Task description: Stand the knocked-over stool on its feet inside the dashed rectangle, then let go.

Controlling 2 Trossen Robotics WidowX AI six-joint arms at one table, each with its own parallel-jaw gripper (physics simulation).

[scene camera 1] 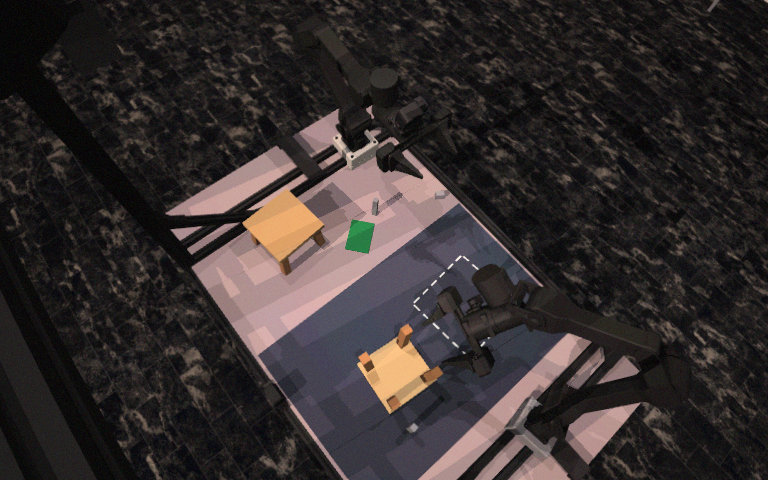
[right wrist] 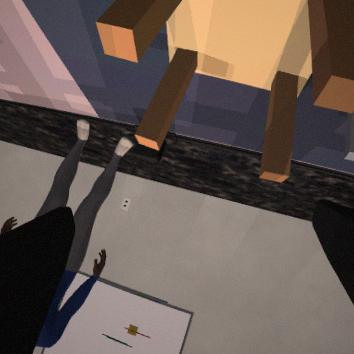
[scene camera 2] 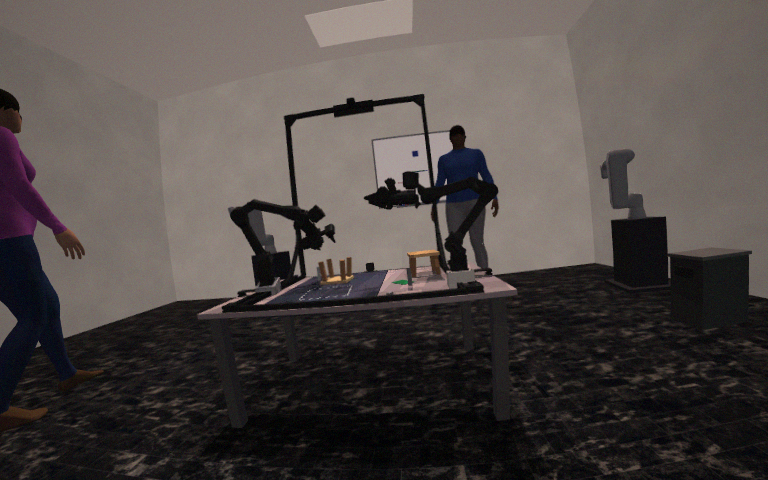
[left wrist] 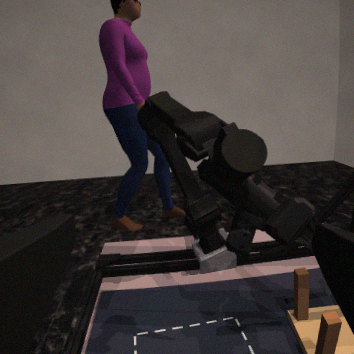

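Pixels of known places: left gripper, fingertip midpoint: (scene camera 1: 440, 165) (scene camera 2: 366, 200) (left wrist: 197, 231); right gripper, fingertip midpoint: (scene camera 1: 431, 344) (right wrist: 196, 215) (scene camera 2: 327, 245); left arm's base, link origin: (scene camera 1: 355, 140) (scene camera 2: 459, 270); right arm's base, link origin: (scene camera 1: 539, 425) (scene camera 2: 267, 282) (left wrist: 211, 242).
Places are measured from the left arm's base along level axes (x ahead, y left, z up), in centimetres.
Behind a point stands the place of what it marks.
Note:
The stool (scene camera 1: 396, 374) @(x 60.7, y -30.6, z -3.9 cm) (scene camera 2: 336, 279) @(x 60.0, y -27.1, z -3.9 cm) (right wrist: 240, 40) @(x 60.2, y -31.6, z -3.9 cm) lies upside down on the dark blue mat, its seat flat and its four legs pointing up. It is outside the dashed rectangle (scene camera 1: 462, 256) (left wrist: 231, 318), beside it; part of the stool also shows in the left wrist view (left wrist: 317, 327) @(x 62.2, y -27.2, z -3.9 cm). My right gripper (scene camera 1: 433, 344) @(x 61.3, y -23.4, z 14.1 cm) (scene camera 2: 327, 243) @(x 61.3, y -23.4, z 14.1 cm) (right wrist: 196, 215) @(x 61.3, y -23.4, z 14.1 cm) is open and empty, above and beside the stool, between it and the rectangle. My left gripper (scene camera 1: 437, 164) @(x 35.0, y -3.5, z 32.4 cm) (scene camera 2: 367, 198) @(x 35.0, y -3.5, z 32.4 cm) is open and empty, high above the table's far end in scene camera 1. My right arm hides part of the rectangle in that view.
A second small stool or table (scene camera 1: 283, 223) @(x 14.4, y -32.7, z 5.5 cm) (scene camera 2: 423, 254) @(x 13.9, y -25.4, z 5.1 cm) stands upright on the pink part of the table. A green patch (scene camera 1: 360, 236) @(x 24.5, y -15.6, z -5.7 cm) and a small grey upright block (scene camera 1: 375, 206) @(x 21.3, y -8.2, z -0.5 cm) are near it. A small light piece (scene camera 1: 412, 427) @(x 72.5, y -35.7, z 2.6 cm) lies on the mat (scene camera 1: 339, 339) @(x 45.1, y -36.8, z -5.4 cm) near the upturned stool.

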